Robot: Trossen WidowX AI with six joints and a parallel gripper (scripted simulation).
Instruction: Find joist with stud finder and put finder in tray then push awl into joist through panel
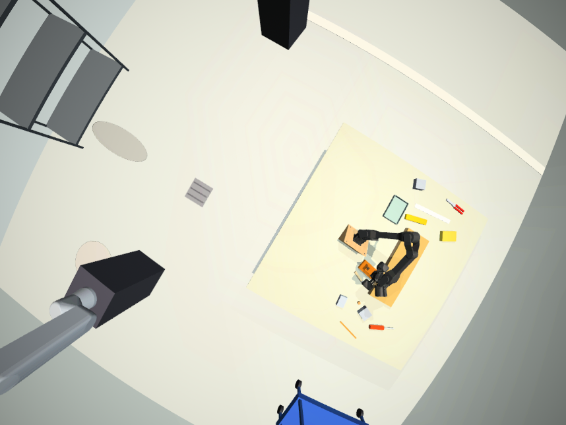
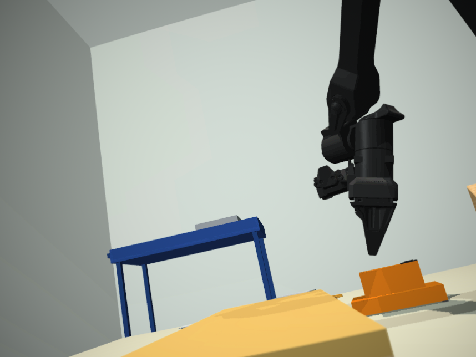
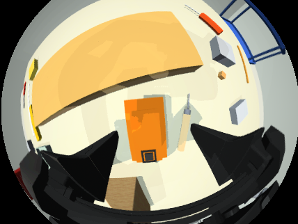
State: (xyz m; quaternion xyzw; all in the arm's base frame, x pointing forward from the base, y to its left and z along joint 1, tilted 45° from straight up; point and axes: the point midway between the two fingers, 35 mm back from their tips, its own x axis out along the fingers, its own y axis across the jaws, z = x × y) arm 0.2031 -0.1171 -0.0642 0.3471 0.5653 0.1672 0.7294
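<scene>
My gripper tip is now 30 mm past the stud finder, 30 mm above it and 20 mm to the right of it. From my gripper tip the other things lie so: pencil (410 mm to the right, 130 mm ahead, 70 mm below); then tray (450 mm to the left, 80 mm behind, 60 mm below); then awl (70 mm to the right, 70 mm below, 10 mm behind).
</scene>
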